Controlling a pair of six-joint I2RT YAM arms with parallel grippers.
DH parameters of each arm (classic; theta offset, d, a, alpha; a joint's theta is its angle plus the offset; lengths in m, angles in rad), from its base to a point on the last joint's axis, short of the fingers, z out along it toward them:
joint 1: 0 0.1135 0.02 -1.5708
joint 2: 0 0 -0.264 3.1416
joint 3: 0.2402 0 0.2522 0
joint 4: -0.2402 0 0.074 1.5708
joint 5: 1.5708 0 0 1.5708
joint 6: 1.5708 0.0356 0 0
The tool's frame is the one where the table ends.
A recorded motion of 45 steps. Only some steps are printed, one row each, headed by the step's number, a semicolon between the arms.
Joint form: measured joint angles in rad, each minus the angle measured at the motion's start. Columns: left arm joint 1, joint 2, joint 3, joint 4, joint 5, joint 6; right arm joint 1, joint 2, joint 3, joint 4, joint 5, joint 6.
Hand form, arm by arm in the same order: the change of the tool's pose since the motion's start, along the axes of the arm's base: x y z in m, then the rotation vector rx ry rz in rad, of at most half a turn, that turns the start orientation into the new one. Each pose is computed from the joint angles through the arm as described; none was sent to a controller.
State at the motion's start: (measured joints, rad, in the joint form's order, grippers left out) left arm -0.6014 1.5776 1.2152 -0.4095 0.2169 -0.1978; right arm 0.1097 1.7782 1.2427 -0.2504 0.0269 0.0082
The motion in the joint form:
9: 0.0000 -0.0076 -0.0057 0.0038 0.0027 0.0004; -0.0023 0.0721 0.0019 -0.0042 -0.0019 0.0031
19: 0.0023 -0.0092 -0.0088 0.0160 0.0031 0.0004; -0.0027 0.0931 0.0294 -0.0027 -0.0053 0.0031
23: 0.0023 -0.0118 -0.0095 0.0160 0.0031 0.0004; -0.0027 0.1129 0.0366 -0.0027 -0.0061 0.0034
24: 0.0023 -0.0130 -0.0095 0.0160 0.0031 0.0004; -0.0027 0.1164 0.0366 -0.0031 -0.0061 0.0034
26: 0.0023 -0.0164 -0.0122 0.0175 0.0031 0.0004; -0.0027 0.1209 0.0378 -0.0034 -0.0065 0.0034
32: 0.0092 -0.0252 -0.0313 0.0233 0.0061 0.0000; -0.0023 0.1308 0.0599 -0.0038 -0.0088 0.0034
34: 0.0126 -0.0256 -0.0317 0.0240 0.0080 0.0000; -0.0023 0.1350 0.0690 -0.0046 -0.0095 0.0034
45: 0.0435 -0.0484 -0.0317 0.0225 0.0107 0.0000; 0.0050 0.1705 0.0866 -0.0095 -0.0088 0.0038
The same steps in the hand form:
9: -0.0013 0.0008 0.0009 -0.0046 -0.0039 -0.0022; 0.0068 -0.0001 -0.0269 -0.0046 0.0743 -0.0033
19: -0.0006 0.0012 0.0014 -0.0108 -0.0126 -0.0002; 0.0133 0.0006 -0.0264 -0.0012 0.0666 -0.0013
23: -0.0010 0.0015 0.0020 -0.0119 -0.0141 -0.0002; 0.0161 0.0009 -0.0318 -0.0018 0.0792 -0.0011
24: -0.0011 0.0016 0.0024 -0.0126 -0.0151 -0.0002; 0.0163 0.0009 -0.0332 -0.0022 0.0831 -0.0011
26: -0.0017 0.0020 0.0028 -0.0138 -0.0169 -0.0002; 0.0168 0.0010 -0.0346 -0.0023 0.0867 -0.0008
32: -0.0029 0.0056 -0.0002 -0.0132 -0.0119 0.0048; 0.0214 0.0017 -0.0318 0.0006 0.0751 0.0012
34: -0.0023 0.0065 -0.0001 -0.0146 -0.0117 0.0068; 0.0232 0.0019 -0.0307 0.0016 0.0711 0.0017
45: 0.0004 0.0172 0.0071 -0.0276 -0.0288 0.0357; 0.0280 0.0055 -0.0398 -0.0014 0.0937 0.0081

